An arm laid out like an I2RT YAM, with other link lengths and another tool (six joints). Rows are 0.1 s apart.
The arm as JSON. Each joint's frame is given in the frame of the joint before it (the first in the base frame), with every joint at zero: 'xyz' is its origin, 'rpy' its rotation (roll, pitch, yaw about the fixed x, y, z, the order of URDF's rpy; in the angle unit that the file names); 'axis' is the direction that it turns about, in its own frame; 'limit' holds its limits. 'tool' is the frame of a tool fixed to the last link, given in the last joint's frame.
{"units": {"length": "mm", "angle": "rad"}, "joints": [
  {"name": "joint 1", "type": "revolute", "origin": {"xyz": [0.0, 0.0, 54.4], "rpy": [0.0, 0.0, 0.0]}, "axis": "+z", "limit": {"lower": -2.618, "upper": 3.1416}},
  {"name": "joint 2", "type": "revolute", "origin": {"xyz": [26.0, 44.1, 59.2], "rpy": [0.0, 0.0, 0.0]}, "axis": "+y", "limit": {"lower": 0.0, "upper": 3.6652}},
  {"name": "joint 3", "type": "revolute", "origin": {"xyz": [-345.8, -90.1, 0.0], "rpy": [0.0, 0.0, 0.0]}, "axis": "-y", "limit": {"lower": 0.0, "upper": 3.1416}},
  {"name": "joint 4", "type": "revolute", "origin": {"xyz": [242.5, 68.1, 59.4], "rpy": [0.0, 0.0, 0.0]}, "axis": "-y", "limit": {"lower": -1.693, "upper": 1.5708}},
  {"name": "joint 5", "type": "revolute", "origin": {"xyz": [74.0, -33.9, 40.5], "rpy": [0.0, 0.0, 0.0]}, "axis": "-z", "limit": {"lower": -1.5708, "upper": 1.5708}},
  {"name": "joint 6", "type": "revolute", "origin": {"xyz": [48.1, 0.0, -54.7], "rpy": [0.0, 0.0, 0.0]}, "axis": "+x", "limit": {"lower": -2.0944, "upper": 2.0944}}
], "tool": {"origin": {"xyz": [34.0, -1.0, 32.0], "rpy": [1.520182, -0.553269, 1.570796]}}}
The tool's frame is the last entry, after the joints.
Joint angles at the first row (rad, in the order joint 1, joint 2, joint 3, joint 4, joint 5, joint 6):
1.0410, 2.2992, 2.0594, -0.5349, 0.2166, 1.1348
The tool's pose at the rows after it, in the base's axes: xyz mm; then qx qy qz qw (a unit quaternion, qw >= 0):
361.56 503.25 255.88 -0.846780 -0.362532 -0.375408 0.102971
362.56 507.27 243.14 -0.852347 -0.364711 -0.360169 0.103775
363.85 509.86 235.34 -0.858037 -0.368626 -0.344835 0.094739
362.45 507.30 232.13 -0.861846 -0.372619 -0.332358 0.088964
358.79 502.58 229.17 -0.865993 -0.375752 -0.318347 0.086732
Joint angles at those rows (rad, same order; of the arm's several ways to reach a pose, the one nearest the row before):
1.0414, 2.3354, 2.0958, -0.5598, 0.2115, 1.1426
1.0415, 2.3630, 2.1137, -0.5784, 0.1949, 1.1539
1.0416, 2.3933, 2.1587, -0.6317, 0.1923, 1.1575
1.0407, 2.3950, 2.1609, -0.6615, 0.1864, 1.1582
1.0406, 2.3833, 2.1378, -0.6782, 0.1743, 1.1633

